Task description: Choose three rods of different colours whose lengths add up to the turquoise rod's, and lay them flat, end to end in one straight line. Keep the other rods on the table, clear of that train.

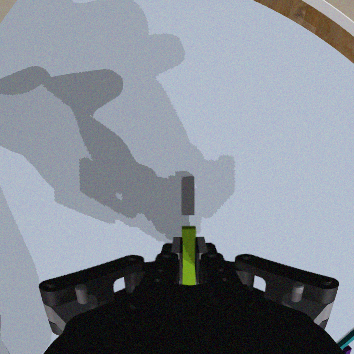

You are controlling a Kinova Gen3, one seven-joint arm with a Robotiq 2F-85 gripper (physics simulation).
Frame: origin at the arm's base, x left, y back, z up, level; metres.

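Seen in the pictures: gripper, fingertip midpoint: (188, 248).
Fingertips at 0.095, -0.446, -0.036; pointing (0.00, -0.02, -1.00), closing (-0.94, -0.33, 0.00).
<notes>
Pixels of each thing's top centre, then the offset from my fingertips to it, as dx, dy, dz. "*": a spot on its surface instead. Level surfaces: height alone.
- lime green rod, middle of its top: (188, 261) -0.003, +0.007, +0.007
- dark grey rod, middle of its top: (187, 195) +0.013, -0.037, -0.012
- turquoise rod, surface spot: (347, 339) * -0.255, +0.083, -0.013
- purple rod, surface spot: (348, 351) * -0.279, +0.106, -0.012
- pale blue table top, its level: dz -0.022
My gripper (188, 248) is shut on a lime green rod (188, 270), which points away from the gripper, its far part showing beyond the fingertips. A dark grey rod (188, 196) lies flat on the table ahead, nearly in line with the green rod. A narrow gap shows between their facing ends. Whether the green rod touches the table cannot be told. Part of the turquoise rod (347, 339) shows at the bottom right corner, with a bit of a purple rod (348, 351) beside it. The gripper body hides the area below the fingers.
The pale blue table top (280, 150) stretches around the rods, with the arm's grey shadows across its left and middle. A curved brown wooden band (305, 17) with a whitish outer edge runs across the top right corner.
</notes>
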